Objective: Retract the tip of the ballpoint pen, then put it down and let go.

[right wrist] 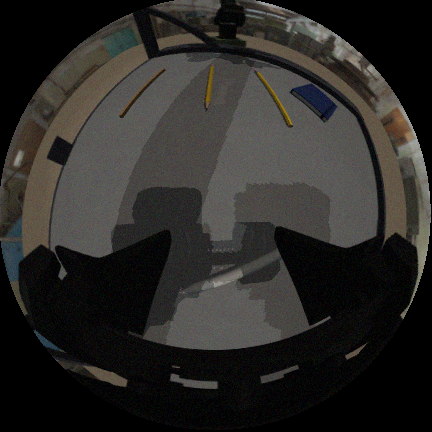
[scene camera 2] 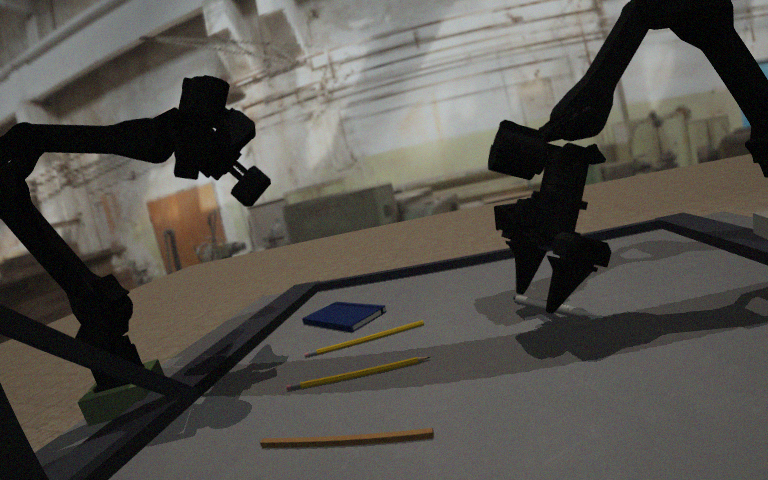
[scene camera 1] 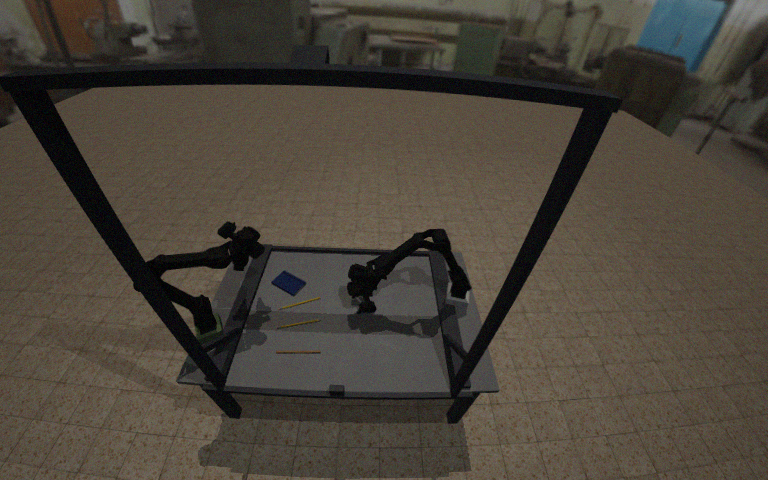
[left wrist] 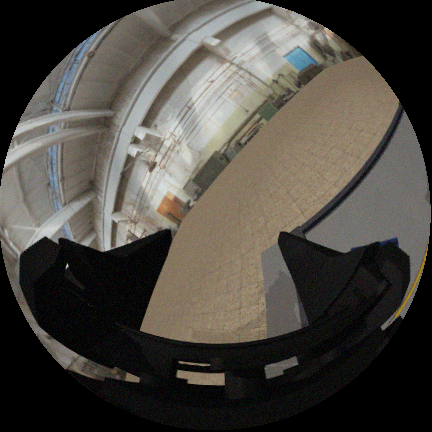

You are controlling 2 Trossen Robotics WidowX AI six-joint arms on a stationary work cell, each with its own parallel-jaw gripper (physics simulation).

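Where they show: left gripper, between the fingertips: (scene camera 2: 235,167) (left wrist: 226,236); right gripper, between the fingertips: (right wrist: 223,234) (scene camera 2: 533,302) (scene camera 1: 355,305); left arm's base, origin of its link: (right wrist: 226,37) (scene camera 1: 207,325); right arm's base, origin of its link: (scene camera 1: 458,292).
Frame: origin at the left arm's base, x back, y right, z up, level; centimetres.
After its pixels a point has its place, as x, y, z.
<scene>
The ballpoint pen (scene camera 2: 532,302) @(-62.2, 14.3, -3.2) (right wrist: 231,275) @(-63.1, 18.7, -2.9), whitish grey and slim, lies flat on the table below and between the right fingertips. Its ends are partly hidden or blurred in the right wrist view, and I cannot tell whether its tip is out. My right gripper (scene camera 2: 535,301) @(-59.0, 18.6, -1.1) (right wrist: 223,234) @(-59.0, 18.6, -1.1) is open, pointing down with its fingertips low over the pen, one finger near the end at the picture's left in scene camera 2 and the other near its middle. My left gripper (left wrist: 226,236) @(-25.9, -17.8, 28.3) is open and empty, raised high beside the table's left edge, far from the pen.
A blue notebook (scene camera 1: 288,283) @(-37.7, -8.8, -2.8) (scene camera 2: 344,315) @(-38.0, -7.6, -2.8) (right wrist: 314,100) @(-40.2, -6.2, -2.8) lies toward the table's back left. Two yellow pencils (scene camera 1: 300,303) @(-38.7, 4.3, -3.5) (scene camera 2: 362,372) @(-35.1, 14.4, -3.4) and an orange stick (scene camera 1: 298,352) @(-29.5, 26.5, -3.5) (scene camera 2: 346,438) @(-30.0, 26.6, -3.3) lie on the left half of the table. A dark frame (scene camera 1: 90,186) @(-0.6, 26.0, 80.4) stands around the table.
</scene>
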